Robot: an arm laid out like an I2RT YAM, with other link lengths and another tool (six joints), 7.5 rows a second.
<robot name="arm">
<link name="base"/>
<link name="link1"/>
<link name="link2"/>
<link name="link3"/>
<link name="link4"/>
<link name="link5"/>
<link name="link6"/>
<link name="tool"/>
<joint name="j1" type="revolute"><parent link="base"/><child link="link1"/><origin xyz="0.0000 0.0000 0.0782"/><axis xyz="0 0 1"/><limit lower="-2.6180" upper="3.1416"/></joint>
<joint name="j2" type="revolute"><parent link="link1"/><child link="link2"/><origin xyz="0.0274 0.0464 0.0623" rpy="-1.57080 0.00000 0.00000"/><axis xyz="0 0 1"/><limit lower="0.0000" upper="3.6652"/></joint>
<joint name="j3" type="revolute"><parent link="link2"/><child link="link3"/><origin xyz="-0.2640 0.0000 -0.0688" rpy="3.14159 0.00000 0.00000"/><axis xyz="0 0 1"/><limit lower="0.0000" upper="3.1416"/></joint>
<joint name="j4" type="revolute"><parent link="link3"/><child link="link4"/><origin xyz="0.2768 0.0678 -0.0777"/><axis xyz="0 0 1"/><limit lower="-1.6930" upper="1.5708"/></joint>
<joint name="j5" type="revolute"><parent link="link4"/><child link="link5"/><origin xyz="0.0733 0.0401 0.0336" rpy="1.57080 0.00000 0.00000"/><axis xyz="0 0 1"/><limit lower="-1.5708" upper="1.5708"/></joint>
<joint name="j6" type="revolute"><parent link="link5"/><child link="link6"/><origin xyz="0.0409 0.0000 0.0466" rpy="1.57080 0.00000 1.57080"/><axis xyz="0 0 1"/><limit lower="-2.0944" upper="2.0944"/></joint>
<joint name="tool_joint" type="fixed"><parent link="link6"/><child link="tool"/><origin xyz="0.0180 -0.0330 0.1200" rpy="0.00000 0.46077 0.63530"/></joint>
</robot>
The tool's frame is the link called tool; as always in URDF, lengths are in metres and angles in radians.
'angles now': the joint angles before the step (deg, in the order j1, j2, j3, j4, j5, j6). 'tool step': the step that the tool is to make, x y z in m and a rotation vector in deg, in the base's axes. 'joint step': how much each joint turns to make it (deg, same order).
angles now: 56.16 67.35 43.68 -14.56 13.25 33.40
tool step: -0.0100 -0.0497 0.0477 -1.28 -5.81 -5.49
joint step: -0.09 -11.97 0.00 -9.42 7.65 -1.23
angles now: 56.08 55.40 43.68 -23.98 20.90 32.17
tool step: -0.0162 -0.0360 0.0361 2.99 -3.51 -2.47
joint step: 0.00 -10.38 -0.08 -5.99 2.74 0.35
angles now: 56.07 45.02 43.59 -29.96 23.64 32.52
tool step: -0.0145 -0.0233 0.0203 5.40 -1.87 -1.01
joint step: -0.01 -8.08 -1.04 -2.29 0.16 1.93
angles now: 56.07 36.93 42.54 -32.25 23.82 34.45
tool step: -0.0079 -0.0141 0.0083 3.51 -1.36 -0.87
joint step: 0.01 -4.93 -1.33 -0.44 0.45 1.23
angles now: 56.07 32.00 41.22 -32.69 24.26 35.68
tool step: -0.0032 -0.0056 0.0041 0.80 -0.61 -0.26
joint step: 0.07 -1.68 -0.08 -0.62 0.33 0.08
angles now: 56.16 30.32 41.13 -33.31 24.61 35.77
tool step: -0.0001 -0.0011 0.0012 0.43 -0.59 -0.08
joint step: -0.09 -0.61 -0.44 0.63 0.08 -0.26
